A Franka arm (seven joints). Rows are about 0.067 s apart.
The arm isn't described. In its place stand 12 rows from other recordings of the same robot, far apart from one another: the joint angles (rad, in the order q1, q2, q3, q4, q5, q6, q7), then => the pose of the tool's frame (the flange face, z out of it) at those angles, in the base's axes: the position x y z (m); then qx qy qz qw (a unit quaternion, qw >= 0).
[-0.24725, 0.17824, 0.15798, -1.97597, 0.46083, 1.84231, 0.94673] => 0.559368 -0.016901 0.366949 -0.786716 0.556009 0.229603 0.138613
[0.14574, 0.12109, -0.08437, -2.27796, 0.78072, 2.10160, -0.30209] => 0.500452 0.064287 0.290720 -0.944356 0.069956 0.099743 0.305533
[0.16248, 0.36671, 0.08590, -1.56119, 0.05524, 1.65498, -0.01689] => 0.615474 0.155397 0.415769 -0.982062 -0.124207 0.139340 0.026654
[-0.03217, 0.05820, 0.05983, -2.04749, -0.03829, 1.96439, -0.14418] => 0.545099 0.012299 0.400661 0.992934 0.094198 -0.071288 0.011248
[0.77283, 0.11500, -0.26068, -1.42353, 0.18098, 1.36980, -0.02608] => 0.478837 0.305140 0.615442 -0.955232 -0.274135 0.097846 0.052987
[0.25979, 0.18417, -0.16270, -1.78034, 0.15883, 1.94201, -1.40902] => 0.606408 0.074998 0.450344 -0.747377 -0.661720 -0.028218 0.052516
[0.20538, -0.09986, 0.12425, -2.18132, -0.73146, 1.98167, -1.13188] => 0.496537 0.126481 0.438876 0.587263 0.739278 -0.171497 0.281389
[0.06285, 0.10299, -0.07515, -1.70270, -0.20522, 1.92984, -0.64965] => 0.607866 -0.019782 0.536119 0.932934 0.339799 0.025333 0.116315
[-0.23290, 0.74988, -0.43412, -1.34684, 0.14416, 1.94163, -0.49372] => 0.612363 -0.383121 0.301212 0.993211 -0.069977 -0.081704 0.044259
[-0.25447, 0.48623, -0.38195, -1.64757, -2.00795, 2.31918, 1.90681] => 0.582811 -0.402307 0.395432 0.630108 -0.289374 0.449868 0.562890
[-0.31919, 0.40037, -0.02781, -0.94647, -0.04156, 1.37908, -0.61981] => 0.607972 -0.220037 0.653697 0.990670 0.132845 0.002417 0.030328
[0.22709, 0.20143, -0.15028, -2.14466, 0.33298, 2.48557, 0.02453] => 0.576228 0.044338 0.323680 -0.988254 0.095505 -0.066583 0.098987
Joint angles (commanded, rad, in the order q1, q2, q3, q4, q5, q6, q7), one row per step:
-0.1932, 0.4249, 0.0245, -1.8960, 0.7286, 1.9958, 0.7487
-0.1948, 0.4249, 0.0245, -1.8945, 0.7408, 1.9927, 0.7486
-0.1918, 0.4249, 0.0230, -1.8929, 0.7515, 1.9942, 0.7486
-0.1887, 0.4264, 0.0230, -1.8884, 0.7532, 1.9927, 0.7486
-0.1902, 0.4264, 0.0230, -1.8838, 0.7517, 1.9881, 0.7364
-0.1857, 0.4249, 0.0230, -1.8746, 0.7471, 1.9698, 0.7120
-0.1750, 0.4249, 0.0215, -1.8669, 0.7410, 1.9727, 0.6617
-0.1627, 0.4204, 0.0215, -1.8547, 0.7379, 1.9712, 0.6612
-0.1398, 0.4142, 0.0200, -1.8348, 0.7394, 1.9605, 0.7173
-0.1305, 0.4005, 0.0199, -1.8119, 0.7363, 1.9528, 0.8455
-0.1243, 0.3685, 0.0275, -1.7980, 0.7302, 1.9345, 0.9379
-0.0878, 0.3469, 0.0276, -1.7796, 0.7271, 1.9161, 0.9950
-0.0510, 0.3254, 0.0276, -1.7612, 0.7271, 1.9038, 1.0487
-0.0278, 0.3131, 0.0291, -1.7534, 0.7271, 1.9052, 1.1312
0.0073, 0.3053, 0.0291, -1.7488, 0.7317, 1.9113, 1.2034
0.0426, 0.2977, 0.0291, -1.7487, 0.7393, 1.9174, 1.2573
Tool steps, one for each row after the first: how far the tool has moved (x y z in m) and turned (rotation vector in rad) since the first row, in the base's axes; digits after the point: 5 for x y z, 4 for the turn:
0.00052, -0.00025, 0.00089, 0.0103, -0.0010, -0.0083
0.00163, 0.00087, 0.00186, 0.0164, -0.0047, -0.0147
0.00305, 0.00272, 0.00277, 0.0180, -0.0068, -0.0120
0.00392, 0.00196, 0.00445, 0.0194, -0.0161, -0.0008
0.00525, 0.00581, 0.00846, 0.0261, -0.0298, 0.0346
0.00814, 0.01050, 0.01140, 0.0209, -0.0704, 0.0853
0.01237, 0.01739, 0.01896, 0.0168, -0.0855, 0.1010
0.01828, 0.03084, 0.03069, 0.0164, -0.0684, 0.0839
0.02448, 0.03627, 0.04847, 0.0063, -0.0175, 0.0005
0.02657, 0.04552, 0.07374, 0.0033, 0.0085, -0.0439
0.02893, 0.06959, 0.09455, 0.0023, 0.0183, -0.0393
0.03032, 0.09362, 0.11579, 0.0020, 0.0216, -0.0369
0.03050, 0.10900, 0.12715, -0.0026, 0.0528, -0.0769
0.02966, 0.13092, 0.13463, -0.0044, 0.0818, -0.1033
0.02710, 0.15306, 0.14007, -0.0028, 0.1043, -0.1165

